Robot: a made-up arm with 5 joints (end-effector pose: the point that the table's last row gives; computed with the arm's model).
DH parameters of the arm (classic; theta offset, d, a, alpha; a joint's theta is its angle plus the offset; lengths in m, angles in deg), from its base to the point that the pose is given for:
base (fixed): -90 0.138 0 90
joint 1: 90 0.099 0.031 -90
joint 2: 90 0.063 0.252 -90
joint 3: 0 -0.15 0.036 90
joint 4: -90 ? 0.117 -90
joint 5: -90 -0.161 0.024 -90
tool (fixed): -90 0.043 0 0
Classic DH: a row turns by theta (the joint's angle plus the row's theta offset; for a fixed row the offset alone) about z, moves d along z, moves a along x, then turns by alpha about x.
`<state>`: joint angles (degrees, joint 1 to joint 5).
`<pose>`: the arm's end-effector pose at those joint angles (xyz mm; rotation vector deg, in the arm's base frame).
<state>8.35 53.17 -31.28 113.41 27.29</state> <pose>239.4 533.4 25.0 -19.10 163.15 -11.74</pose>
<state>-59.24 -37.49 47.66 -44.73 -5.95</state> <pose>165.5 -107.7 780.0 37.60 -38.03 -87.18</pose>
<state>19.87 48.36 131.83 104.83 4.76</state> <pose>374.4 -408.5 175.2 68.41 35.59 -143.24</pose>
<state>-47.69 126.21 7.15 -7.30 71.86</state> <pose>35.6 498.1 296.5 62.12 126.74 -30.96</pose>
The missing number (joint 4, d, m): 0.408
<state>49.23 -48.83 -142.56 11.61 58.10</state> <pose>-295.4 50.0 572.6 -67.37 89.26 84.61</pose>
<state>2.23 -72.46 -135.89 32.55 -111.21</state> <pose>-392.0 -287.8 259.5 100.27 76.60 -32.06</pose>
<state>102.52 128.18 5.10 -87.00 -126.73</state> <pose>-256.5 -261.1 -309.4 119.10 -48.74 -12.42</pose>
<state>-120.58 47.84 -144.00 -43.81 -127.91</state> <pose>39.0 171.3 -177.6 98.01 -82.14 -53.97</pose>
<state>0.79 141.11 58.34 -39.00 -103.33</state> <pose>-460.2 411.3 -274.2 128.06 -74.21 -92.66</pose>
